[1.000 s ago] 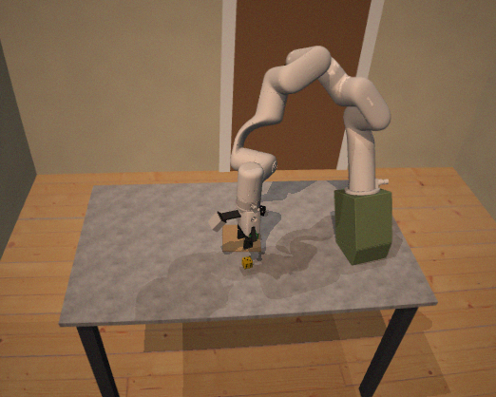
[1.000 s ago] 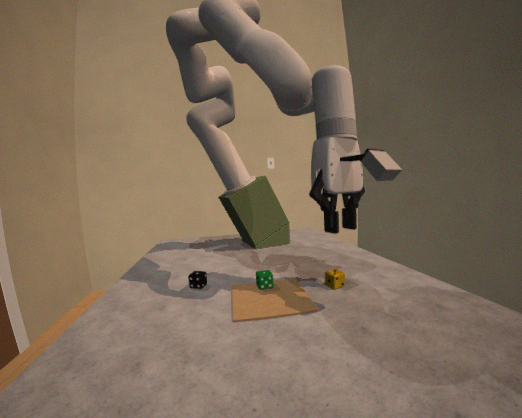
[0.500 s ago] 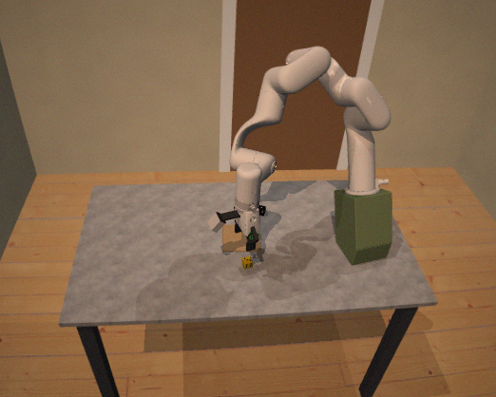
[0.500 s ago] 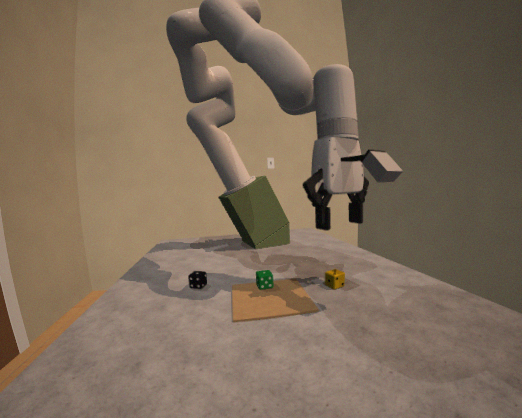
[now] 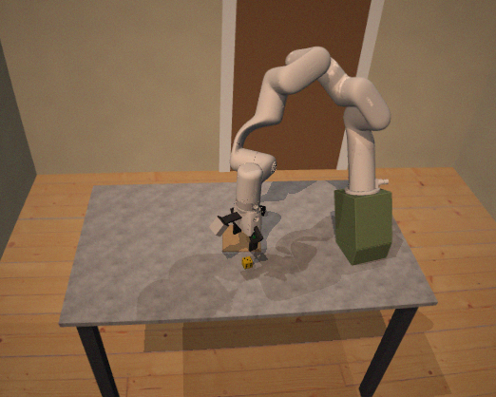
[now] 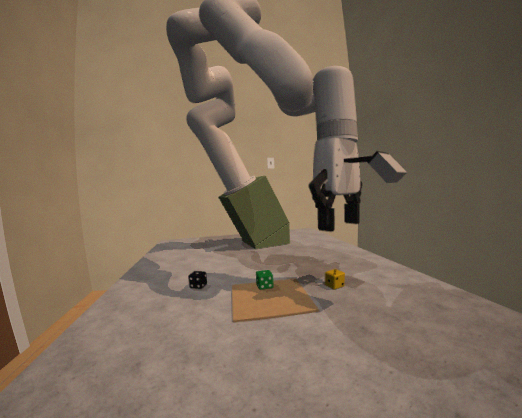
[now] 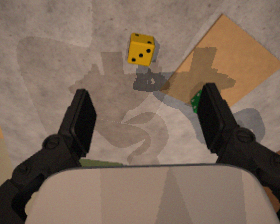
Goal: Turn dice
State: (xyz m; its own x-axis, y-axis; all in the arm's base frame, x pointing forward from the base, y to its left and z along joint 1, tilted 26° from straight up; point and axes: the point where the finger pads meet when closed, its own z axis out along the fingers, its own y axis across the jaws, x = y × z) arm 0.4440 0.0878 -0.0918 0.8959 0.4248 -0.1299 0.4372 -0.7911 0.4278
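My hand is 12 cm above the yellow die and 1 cm past it. The rest, counted from my hand: tan mat: 14 cm to the right, 13 cm below, 1 cm behind; green die: 14 cm to the right, 12 cm below, 6 cm behind; black die: 27 cm to the right, 12 cm below, 11 cm behind.
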